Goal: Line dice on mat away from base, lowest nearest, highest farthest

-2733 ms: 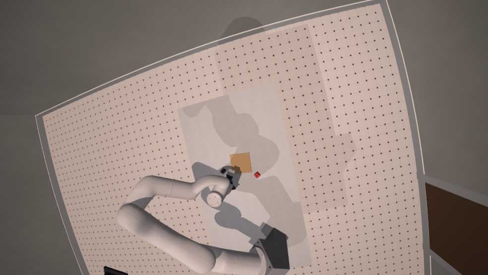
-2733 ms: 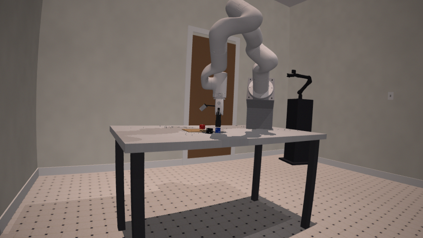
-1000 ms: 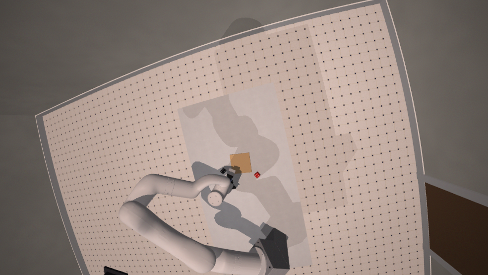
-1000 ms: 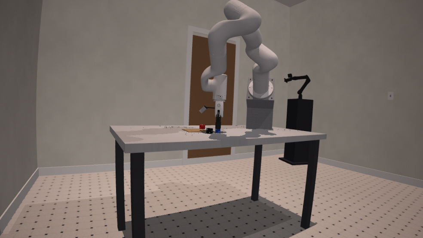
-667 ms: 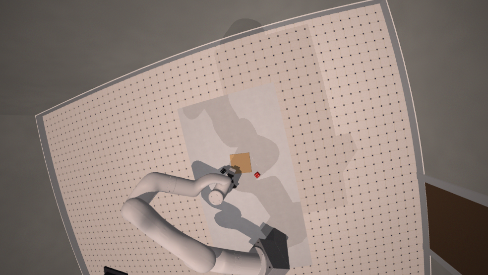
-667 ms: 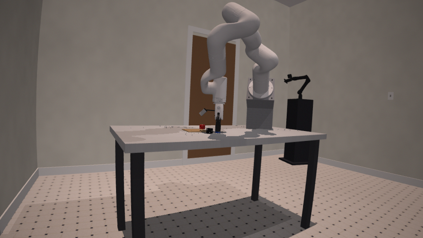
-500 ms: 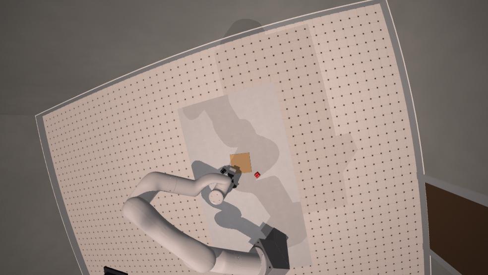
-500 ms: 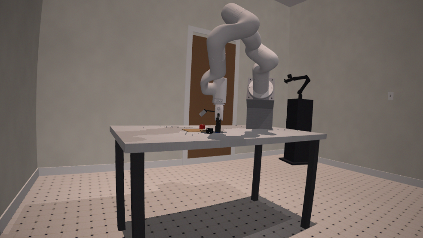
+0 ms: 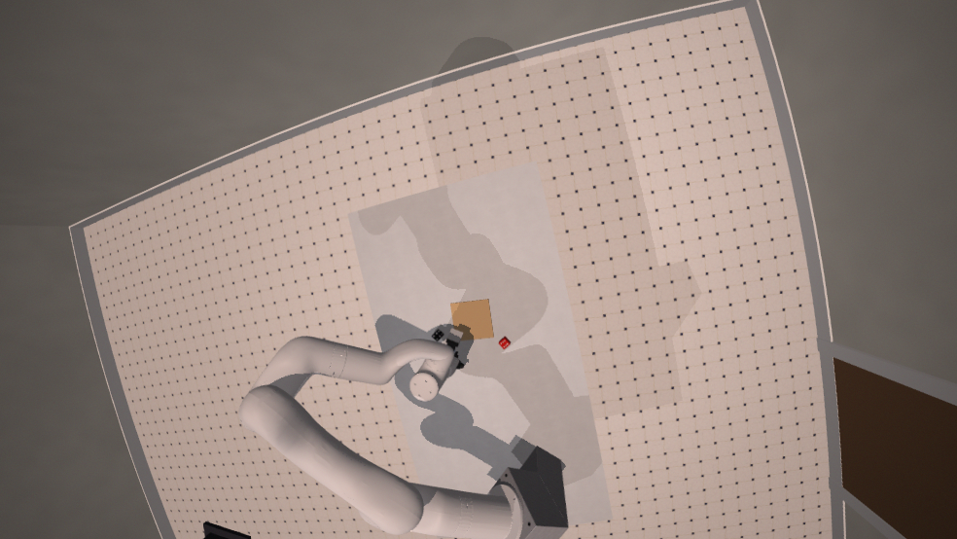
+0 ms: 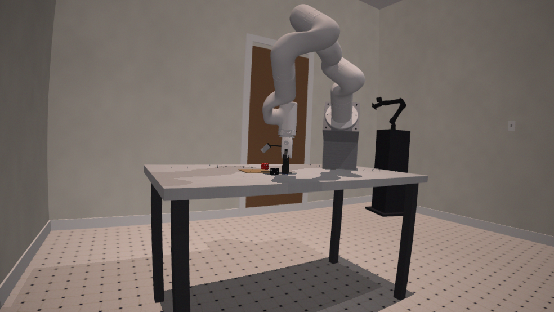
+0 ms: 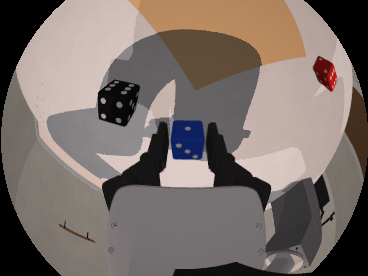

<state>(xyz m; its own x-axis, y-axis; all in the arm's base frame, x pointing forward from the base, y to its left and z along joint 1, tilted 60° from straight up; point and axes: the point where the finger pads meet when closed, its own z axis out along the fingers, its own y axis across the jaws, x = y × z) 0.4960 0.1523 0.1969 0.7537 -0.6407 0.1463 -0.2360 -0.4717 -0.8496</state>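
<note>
Now: hand 1 cm above the blue die. Round my hand: black die: 6 cm ahead, 4 cm to the left, 1 cm below; tan mat: 13 cm ahead, 7 cm to the right, 2 cm below; red die: 20 cm to the right, 6 cm ahead, 1 cm below.
</note>
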